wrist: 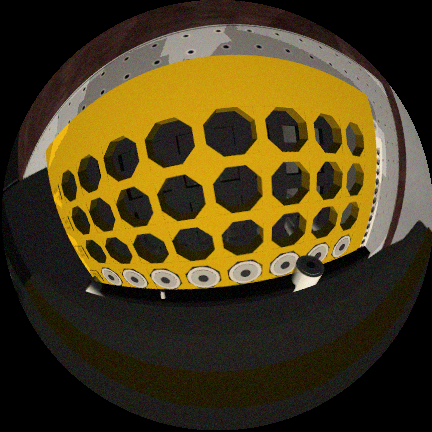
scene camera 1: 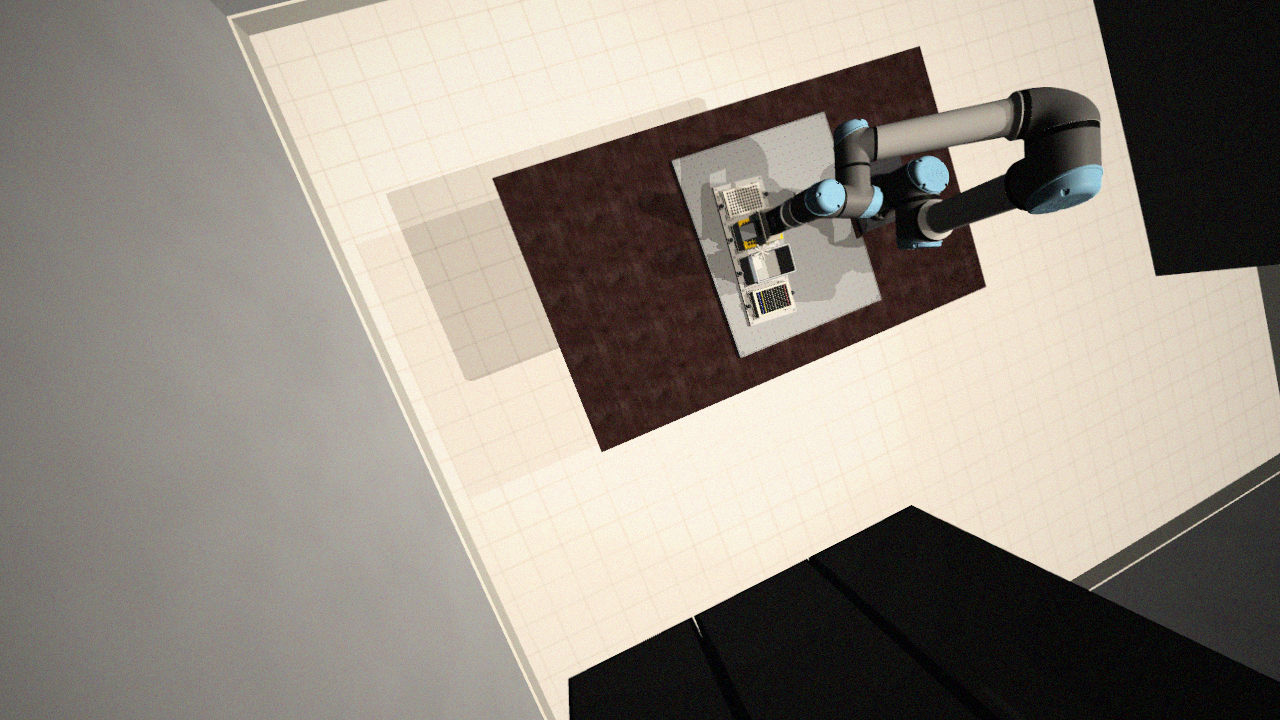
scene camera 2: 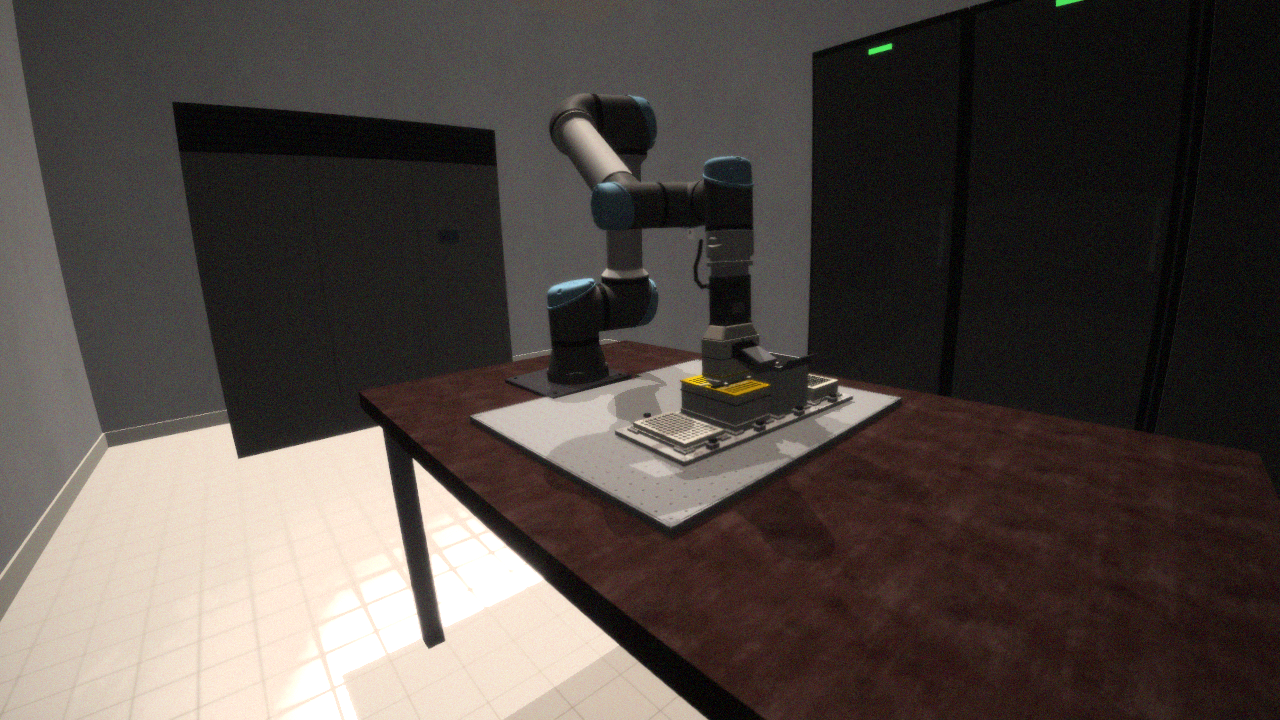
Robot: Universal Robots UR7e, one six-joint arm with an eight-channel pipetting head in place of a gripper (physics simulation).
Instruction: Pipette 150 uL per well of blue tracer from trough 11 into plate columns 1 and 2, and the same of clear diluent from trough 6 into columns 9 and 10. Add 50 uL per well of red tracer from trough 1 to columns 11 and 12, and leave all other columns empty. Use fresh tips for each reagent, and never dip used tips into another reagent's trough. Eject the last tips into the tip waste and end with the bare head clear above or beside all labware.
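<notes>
The pipetting head [scene camera 1: 765, 227] [scene camera 2: 735, 365] [wrist: 225, 300] is down over the yellow tip rack [scene camera 1: 750, 243] [scene camera 2: 744, 387] [wrist: 225, 80]. Its nozzles are hidden, and whether tips are seated on them cannot be told. In the wrist view several rows of rack holes are empty, and a row of pale tips [wrist: 203, 277] stands beside the head's edge. A pale cylinder with a dark end [wrist: 308, 272] sticks up by this row. The white well plate [scene camera 1: 742, 200] [scene camera 2: 678, 428] is beside the rack. White labware with a dark, coloured grid [scene camera 1: 773, 300] is at the other end; its liquids are too small to tell.
A tall dark box [scene camera 2: 789, 385] [wrist: 30, 215] stands directly beside the rack. A jumble of pale tips [scene camera 1: 762, 250] shows between the rack and a dark compartment [scene camera 1: 785, 259]. The labware stands on a grey perforated board [scene camera 1: 827, 273] [scene camera 2: 554, 434] on the dark red table [scene camera 1: 599, 313] [scene camera 2: 1029, 537].
</notes>
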